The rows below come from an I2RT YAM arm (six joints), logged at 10 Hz.
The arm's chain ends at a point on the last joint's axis. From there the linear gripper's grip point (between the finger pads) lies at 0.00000 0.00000 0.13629 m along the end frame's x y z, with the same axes.
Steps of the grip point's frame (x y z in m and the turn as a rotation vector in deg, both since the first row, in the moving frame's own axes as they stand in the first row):
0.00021, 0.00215, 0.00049, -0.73, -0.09, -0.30
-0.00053, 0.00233, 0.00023, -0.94, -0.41, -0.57
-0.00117, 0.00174, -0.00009, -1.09, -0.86, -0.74
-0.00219, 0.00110, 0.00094, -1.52, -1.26, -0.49
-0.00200, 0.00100, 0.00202, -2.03, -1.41, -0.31
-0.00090, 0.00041, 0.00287, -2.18, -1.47, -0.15
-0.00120, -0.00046, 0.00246, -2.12, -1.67, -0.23
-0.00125, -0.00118, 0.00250, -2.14, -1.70, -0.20
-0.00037, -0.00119, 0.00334, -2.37, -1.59, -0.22
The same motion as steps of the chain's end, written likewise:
0.00042, 0.00041, 0.00050, -0.73, -0.09, -0.30
0.00043, 0.00009, 0.00025, -0.94, -0.41, -0.57
0.00086, -0.00087, -0.00005, -1.09, -0.86, -0.74
0.00079, -0.00253, 0.00102, -1.52, -1.26, -0.49
0.00134, -0.00384, 0.00215, -2.03, -1.41, -0.31
0.00259, -0.00478, 0.00301, -2.18, -1.47, -0.15
0.00276, -0.00551, 0.00261, -2.12, -1.67, -0.23
0.00278, -0.00628, 0.00266, -2.14, -1.70, -0.20
0.00340, -0.00683, 0.00351, -2.37, -1.59, -0.22

